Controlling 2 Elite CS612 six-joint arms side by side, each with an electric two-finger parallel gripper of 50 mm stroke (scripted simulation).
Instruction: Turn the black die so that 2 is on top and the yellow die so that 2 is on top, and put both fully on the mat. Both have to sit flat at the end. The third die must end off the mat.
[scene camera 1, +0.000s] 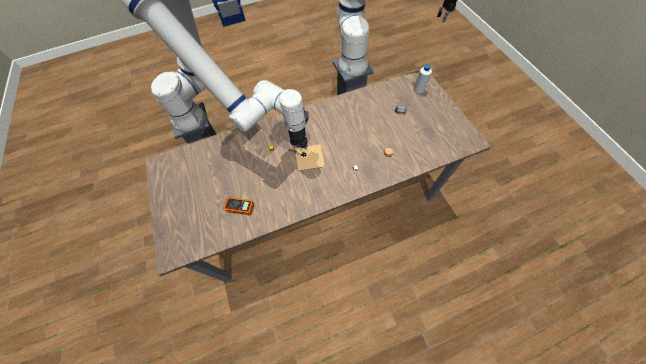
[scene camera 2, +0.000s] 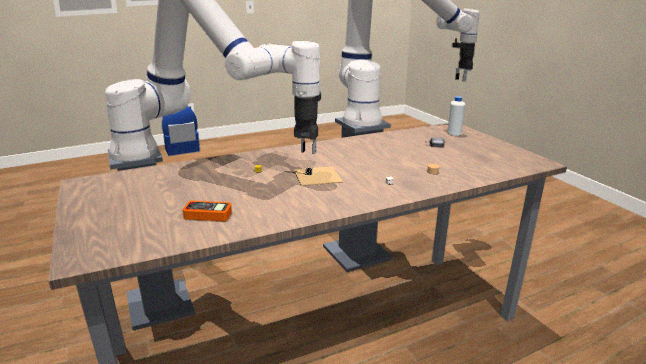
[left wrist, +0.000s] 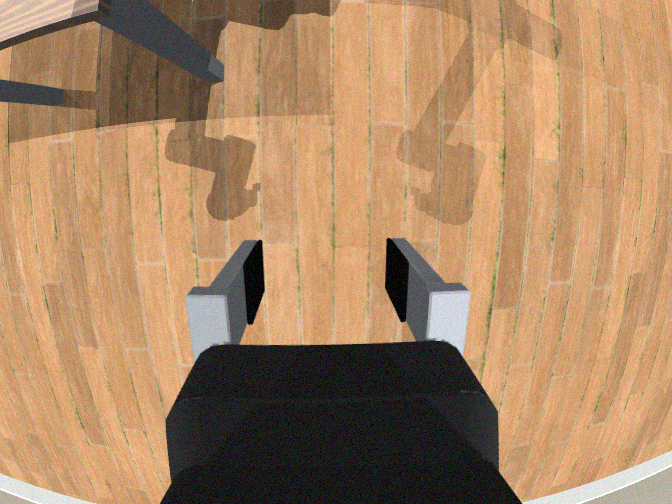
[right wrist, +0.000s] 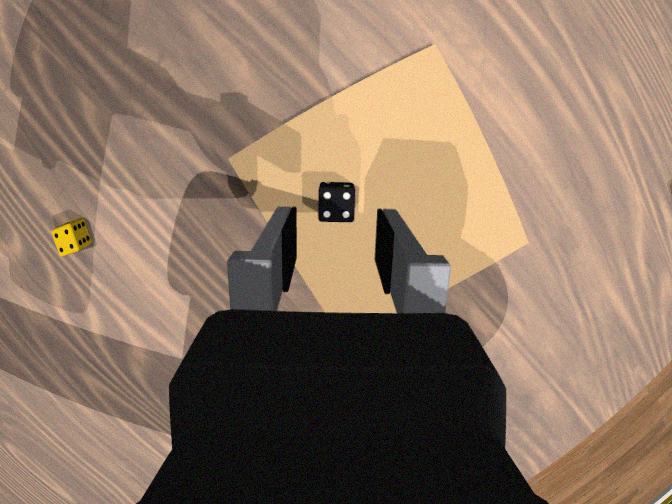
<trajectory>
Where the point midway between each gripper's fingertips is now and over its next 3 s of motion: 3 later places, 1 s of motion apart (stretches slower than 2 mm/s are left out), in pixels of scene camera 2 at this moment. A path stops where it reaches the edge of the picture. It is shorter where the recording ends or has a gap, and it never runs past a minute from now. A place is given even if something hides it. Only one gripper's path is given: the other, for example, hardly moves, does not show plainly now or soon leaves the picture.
My right gripper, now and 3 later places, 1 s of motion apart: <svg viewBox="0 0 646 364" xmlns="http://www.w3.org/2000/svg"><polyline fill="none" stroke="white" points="308,152 308,158 308,166 308,154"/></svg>
</trajectory>
